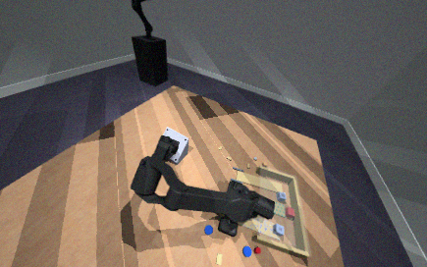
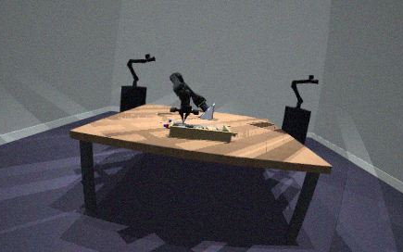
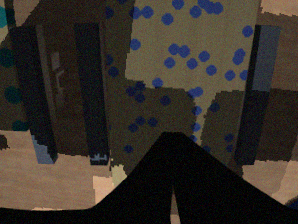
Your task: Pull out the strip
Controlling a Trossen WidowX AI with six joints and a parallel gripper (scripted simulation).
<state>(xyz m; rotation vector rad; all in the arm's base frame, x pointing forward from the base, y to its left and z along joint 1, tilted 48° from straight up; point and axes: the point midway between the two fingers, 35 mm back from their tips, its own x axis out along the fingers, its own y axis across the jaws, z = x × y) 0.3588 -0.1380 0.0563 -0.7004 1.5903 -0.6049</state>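
My gripper tip is now 100 mm short of the dotted strip and 10 mm to the right of it. The rest, counted from my gripper tip: red disc: 140 mm ahead, 80 mm to the right, 10 mm above.
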